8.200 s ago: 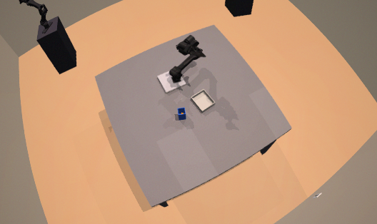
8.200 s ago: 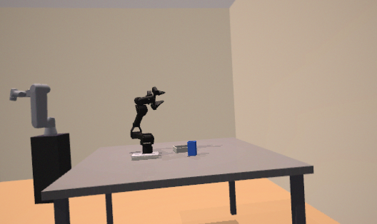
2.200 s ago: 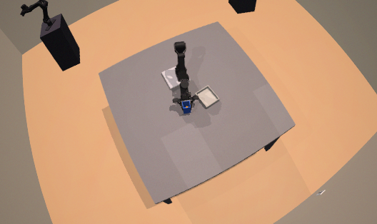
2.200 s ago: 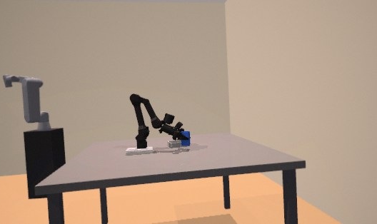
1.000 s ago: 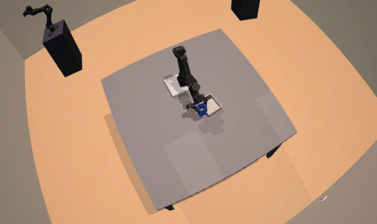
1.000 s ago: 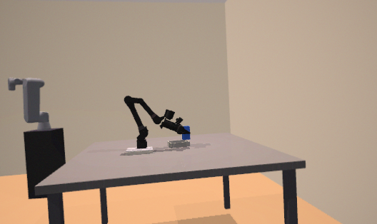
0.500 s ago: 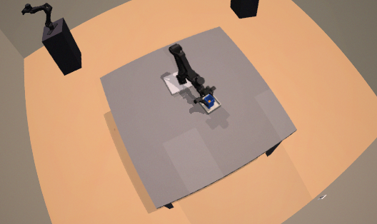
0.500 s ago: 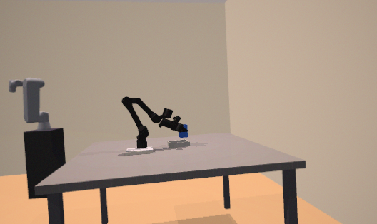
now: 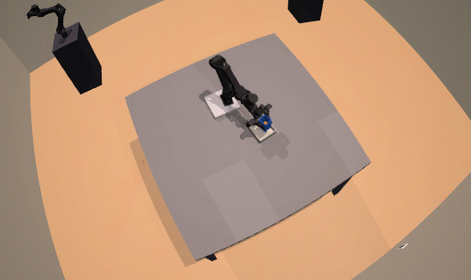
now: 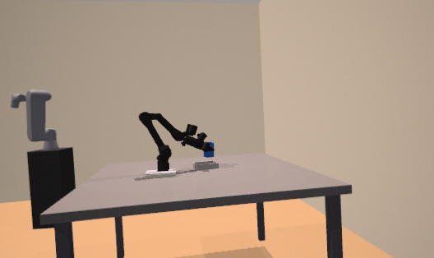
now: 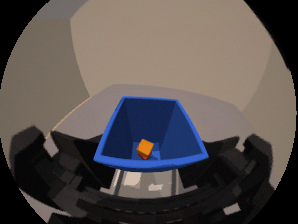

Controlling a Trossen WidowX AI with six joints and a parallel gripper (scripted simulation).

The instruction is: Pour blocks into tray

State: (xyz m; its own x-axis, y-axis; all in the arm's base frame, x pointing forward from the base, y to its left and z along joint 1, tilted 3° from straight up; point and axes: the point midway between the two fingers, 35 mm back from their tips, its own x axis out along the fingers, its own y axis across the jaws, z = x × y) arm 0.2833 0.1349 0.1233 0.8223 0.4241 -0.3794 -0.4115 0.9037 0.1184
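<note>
Now: gripper tip 3 cm past the orange block and 1 cm to the left of it. Also, from my gripper tip: blue cup: 3 cm behind, 2 cm below, 1 cm to the right.
</note>
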